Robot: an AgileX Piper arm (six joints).
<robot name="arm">
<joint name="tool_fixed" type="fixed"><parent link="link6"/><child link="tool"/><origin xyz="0 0 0" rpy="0 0 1.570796"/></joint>
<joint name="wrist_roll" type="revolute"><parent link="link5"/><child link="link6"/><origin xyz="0 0.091 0" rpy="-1.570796 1.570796 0"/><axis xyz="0 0 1"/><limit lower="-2.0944" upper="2.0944"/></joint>
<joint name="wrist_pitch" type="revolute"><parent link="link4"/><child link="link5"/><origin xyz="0 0 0" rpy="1.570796 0 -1.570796"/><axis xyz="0 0 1"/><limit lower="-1.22" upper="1.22"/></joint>
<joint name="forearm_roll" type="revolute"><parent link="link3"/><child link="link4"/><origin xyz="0.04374 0.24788 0" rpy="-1.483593 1.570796 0"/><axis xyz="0 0 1"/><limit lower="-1.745" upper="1.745"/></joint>
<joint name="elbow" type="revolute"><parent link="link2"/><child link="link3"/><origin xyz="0.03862 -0.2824 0" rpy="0 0 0"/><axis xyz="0 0 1"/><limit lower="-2.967" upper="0"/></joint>
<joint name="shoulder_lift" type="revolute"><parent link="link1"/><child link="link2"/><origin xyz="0 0 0" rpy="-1.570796 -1.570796 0"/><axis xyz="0 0 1"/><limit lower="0" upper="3.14"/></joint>
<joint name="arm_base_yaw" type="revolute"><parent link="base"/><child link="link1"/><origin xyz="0 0 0.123" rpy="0 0 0"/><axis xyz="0 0 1"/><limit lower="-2.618" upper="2.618"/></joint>
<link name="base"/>
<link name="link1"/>
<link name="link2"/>
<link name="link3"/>
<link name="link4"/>
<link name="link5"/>
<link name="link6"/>
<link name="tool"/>
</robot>
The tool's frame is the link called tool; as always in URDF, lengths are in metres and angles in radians.
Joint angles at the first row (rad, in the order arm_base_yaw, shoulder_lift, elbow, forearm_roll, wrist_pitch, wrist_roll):
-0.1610 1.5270 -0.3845 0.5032 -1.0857 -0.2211
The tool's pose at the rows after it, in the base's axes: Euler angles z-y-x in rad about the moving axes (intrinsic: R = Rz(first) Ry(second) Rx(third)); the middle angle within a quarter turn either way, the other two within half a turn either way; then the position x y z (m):
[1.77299 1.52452 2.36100 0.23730 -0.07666 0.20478]
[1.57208 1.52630 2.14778 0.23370 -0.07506 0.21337]
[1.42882 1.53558 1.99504 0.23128 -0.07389 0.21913]
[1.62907 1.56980 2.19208 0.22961 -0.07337 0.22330]
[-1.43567 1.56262 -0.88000 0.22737 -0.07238 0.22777]
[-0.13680 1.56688 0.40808 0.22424 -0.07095 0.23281]
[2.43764 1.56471 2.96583 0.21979 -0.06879 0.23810]
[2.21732 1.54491 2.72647 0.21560 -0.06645 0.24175]
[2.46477 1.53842 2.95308 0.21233 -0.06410 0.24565]
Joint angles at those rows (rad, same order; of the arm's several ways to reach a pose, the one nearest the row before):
-0.1610 1.4733 -0.3800 0.5032 -1.0301 -0.2286
-0.1611 1.4250 -0.3800 0.5011 -0.9927 -0.2428
-0.1611 1.3942 -0.3800 0.4970 -0.9724 -0.2582
-0.1611 1.3755 -0.3800 0.4947 -0.9685 -0.2956
-0.1610 1.3498 -0.3800 0.4926 -0.9492 -0.3114
-0.1610 1.3153 -0.3800 0.4926 -0.9139 -0.3166
-0.1610 1.2708 -0.3783 0.4926 -0.8618 -0.3328
-0.1610 1.2305 -0.3763 0.4926 -0.8051 -0.3371
-0.1610 1.1964 -0.3763 0.4850 -0.7602 -0.3480

